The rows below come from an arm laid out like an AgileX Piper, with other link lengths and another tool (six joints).
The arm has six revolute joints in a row. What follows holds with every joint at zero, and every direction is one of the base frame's. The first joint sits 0.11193 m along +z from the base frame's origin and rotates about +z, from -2.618 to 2.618 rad. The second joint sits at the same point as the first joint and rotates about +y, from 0 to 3.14 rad. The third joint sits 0.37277 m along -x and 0.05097 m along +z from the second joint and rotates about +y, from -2.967 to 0 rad. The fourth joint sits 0.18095 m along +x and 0.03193 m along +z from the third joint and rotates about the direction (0.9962, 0, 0.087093), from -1.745 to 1.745 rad. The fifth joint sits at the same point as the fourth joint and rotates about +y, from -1.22 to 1.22 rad. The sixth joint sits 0.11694 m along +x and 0.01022 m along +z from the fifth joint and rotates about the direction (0.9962, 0, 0.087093), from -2.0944 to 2.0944 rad. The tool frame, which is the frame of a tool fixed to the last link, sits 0.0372 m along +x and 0.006 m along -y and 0.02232 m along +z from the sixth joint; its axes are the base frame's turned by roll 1.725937, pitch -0.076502 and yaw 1.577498 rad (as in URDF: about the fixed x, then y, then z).
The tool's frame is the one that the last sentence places.
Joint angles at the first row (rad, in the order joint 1, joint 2, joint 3, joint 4, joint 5, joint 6):
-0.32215 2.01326 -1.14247 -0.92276 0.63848 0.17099
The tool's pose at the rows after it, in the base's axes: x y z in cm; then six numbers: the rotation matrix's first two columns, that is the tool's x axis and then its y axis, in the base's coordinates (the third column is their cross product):
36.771 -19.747 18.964 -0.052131 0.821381 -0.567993 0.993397 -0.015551 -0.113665
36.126 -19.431 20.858 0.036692 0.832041 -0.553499 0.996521 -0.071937 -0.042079
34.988 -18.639 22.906 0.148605 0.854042 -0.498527 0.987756 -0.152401 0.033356
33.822 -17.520 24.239 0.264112 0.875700 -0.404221 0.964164 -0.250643 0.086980
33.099 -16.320 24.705 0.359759 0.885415 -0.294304 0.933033 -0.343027 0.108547
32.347 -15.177 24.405 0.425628 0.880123 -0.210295 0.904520 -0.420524 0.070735
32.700 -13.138 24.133 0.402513 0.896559 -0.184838 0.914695 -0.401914 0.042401
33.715 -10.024 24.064 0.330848 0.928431 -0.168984 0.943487 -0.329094 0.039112
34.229 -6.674 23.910 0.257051 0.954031 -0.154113 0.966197 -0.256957 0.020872
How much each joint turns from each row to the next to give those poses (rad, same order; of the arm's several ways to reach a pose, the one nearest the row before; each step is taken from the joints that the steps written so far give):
0.00000 -0.01238 0.00000 0.00664 0.01840 0.04108
0.00001 -0.05140 0.00001 0.04468 0.00455 0.03073
0.00000 -0.06610 -0.00002 0.10719 0.01311 0.00711
0.00000 -0.05540 0.00001 0.14403 0.01895 0.00076
-0.00001 -0.03224 -0.00002 0.14533 0.01492 -0.00001
0.00395 -0.01112 0.00001 0.11849 0.04641 -0.00001
0.05129 0.00003 0.00002 0.04041 0.02609 0.00001
0.08807 0.00000 -0.00004 0.01995 0.00051 -0.00172
0.09261 0.00000 0.00002 0.02392 0.01614 0.00003

